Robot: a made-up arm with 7 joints.
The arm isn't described. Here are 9 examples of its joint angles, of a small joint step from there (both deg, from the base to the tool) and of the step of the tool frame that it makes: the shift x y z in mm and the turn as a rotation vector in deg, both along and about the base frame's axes.
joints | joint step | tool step
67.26 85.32 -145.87 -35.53 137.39 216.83 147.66 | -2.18 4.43 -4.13 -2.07 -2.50 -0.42 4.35 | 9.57 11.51 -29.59 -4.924 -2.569 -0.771
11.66 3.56 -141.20 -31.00 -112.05 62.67 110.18 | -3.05 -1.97 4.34 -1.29 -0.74 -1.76 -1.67 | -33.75 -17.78 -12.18 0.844 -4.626 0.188
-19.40 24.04 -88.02 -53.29 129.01 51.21 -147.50 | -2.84 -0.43 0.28 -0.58 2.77 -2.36 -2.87 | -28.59 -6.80 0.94 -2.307 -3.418 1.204
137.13 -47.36 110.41 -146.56 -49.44 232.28 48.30 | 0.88 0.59 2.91 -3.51 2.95 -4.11 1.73 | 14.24 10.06 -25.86 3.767 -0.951 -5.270
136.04 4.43 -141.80 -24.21 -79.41 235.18 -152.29 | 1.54 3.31 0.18 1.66 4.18 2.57 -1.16 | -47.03 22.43 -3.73 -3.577 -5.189 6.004
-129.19 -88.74 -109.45 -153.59 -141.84 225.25 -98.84 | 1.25 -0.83 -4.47 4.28 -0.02 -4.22 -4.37 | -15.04 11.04 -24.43 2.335 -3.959 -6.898
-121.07 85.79 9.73 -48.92 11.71 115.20 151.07 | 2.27 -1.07 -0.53 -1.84 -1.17 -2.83 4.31 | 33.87 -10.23 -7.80 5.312 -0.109 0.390
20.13 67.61 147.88 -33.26 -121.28 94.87 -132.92 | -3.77 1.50 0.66 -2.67 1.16 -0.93 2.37 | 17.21 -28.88 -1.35 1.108 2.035 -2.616
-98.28 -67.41 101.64 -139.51 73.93 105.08 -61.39 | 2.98 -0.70 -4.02 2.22 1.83 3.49 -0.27 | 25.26 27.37 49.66 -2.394 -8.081 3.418
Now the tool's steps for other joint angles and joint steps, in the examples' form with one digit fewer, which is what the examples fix.
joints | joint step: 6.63 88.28 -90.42 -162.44 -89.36 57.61 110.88 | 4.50 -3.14 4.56 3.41 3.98 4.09 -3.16
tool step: 45.7 -45.2 -50.5 2.02 -8.77 5.21
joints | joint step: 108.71 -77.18 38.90 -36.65 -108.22 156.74 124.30 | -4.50 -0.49 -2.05 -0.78 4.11 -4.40 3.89
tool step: -50.0 -0.2 11.2 -2.40 -0.86 2.96
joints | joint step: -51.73 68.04 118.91 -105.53 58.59 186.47 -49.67 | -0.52 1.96 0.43 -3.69 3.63 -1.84 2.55
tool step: -12.8 20.0 -20.4 2.87 5.13 6.05
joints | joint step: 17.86 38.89 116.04 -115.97 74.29 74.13 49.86 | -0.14 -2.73 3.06 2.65 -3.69 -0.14 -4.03
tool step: -18.8 -17.7 30.2 8.36 1.21 0.17
